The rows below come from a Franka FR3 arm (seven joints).
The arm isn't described. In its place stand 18 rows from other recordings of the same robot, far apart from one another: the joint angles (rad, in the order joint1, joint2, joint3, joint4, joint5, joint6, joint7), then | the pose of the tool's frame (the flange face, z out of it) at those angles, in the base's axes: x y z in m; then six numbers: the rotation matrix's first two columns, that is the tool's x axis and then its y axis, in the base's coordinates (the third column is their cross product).
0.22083 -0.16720 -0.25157 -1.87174 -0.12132 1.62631 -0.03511 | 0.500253 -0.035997 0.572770 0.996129 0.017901 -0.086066 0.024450 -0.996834 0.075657
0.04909 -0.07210 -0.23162 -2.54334 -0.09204 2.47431 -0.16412 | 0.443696 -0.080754 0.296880 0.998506 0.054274 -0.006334 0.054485 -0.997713 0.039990
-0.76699 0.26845 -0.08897 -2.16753 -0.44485 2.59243 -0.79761 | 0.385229 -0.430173 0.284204 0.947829 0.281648 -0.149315 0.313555 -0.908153 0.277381
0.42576 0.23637 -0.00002 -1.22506 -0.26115 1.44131 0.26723 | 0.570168 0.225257 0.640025 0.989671 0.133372 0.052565 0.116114 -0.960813 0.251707
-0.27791 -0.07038 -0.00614 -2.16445 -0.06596 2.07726 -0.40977 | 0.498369 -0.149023 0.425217 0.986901 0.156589 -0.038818 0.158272 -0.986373 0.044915
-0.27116 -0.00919 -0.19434 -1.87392 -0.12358 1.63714 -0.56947 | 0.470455 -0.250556 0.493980 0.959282 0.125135 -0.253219 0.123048 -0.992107 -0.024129
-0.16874 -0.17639 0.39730 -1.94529 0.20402 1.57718 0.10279 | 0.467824 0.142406 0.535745 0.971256 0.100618 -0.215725 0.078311 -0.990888 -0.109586
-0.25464 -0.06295 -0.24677 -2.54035 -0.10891 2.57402 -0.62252 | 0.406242 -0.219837 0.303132 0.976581 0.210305 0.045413 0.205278 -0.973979 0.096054
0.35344 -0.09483 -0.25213 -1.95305 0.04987 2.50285 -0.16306 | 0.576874 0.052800 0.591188 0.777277 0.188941 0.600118 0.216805 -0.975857 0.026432
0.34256 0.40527 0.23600 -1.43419 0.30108 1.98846 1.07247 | 0.586268 0.372673 0.486492 0.806621 -0.527637 -0.266387 -0.589224 -0.753395 -0.291911
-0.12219 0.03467 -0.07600 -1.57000 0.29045 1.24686 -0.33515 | 0.522245 -0.066356 0.589728 0.949675 0.217948 -0.224980 0.120848 -0.917567 -0.378770
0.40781 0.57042 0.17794 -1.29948 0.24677 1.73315 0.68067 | 0.589499 0.385510 0.411614 0.940395 -0.136775 -0.311367 -0.195770 -0.966365 -0.166769
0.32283 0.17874 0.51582 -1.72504 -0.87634 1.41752 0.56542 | 0.459055 0.346628 0.490872 0.932115 0.361619 0.019836 0.209841 -0.583908 0.784231
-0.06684 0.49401 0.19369 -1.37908 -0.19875 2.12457 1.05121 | 0.722960 0.054966 0.459986 0.610797 -0.762807 0.212258 -0.744968 -0.644461 -0.172314
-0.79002 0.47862 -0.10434 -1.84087 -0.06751 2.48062 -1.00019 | 0.417771 -0.511418 0.284563 0.985289 0.170855 0.003747 0.167188 -0.968218 0.186016
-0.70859 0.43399 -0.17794 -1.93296 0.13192 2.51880 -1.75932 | 0.407762 -0.491666 0.279868 0.701702 0.712374 -0.011743 0.704515 -0.691316 0.160440
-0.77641 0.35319 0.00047 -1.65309 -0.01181 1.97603 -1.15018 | 0.466537 -0.458890 0.404160 0.928703 0.370172 -0.021986 0.369684 -0.928865 -0.023325
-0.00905 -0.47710 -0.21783 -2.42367 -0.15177 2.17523 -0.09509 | 0.414136 -0.108034 0.498029 0.976117 -0.038823 0.213748 -0.053190 -0.996665 0.061879
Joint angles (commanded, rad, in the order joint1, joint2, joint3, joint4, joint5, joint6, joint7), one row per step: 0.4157, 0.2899, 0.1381, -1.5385, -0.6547, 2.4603, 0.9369; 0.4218, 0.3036, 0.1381, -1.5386, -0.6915, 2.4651, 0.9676; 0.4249, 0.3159, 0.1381, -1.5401, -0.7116, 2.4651, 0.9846; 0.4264, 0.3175, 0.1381, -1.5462, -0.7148, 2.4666, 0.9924; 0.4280, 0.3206, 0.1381, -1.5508, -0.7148, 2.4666, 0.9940; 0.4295, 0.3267, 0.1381, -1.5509, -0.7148, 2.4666, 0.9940; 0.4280, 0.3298, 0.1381, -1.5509, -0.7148, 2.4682, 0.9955; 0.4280, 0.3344, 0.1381, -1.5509, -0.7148, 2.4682, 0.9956; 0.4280, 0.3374, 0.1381, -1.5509, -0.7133, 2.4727, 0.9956; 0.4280, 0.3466, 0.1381, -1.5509, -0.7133, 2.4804, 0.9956
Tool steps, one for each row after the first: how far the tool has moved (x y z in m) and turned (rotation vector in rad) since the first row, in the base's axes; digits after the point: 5 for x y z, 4 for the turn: 0.00049, 0.00533, -0.00904, -0.0108, -0.0087, -0.0029; 0.00166, 0.00826, -0.01839, -0.0207, -0.0065, -0.0059; 0.00096, 0.00934, -0.02255, -0.0207, -0.0023, -0.0077; 0.00062, 0.01047, -0.02712, -0.0233, 0.0044, -0.0069; 0.00116, 0.01187, -0.03142, -0.0259, 0.0100, -0.0053; 0.00223, 0.01137, -0.03342, -0.0252, 0.0120, -0.0069; 0.00304, 0.01174, -0.03663, -0.0270, 0.0161, -0.0070; 0.00347, 0.01237, -0.03826, -0.0245, 0.0171, -0.0047; 0.00489, 0.01377, -0.04390, -0.0238, 0.0211, -0.0002
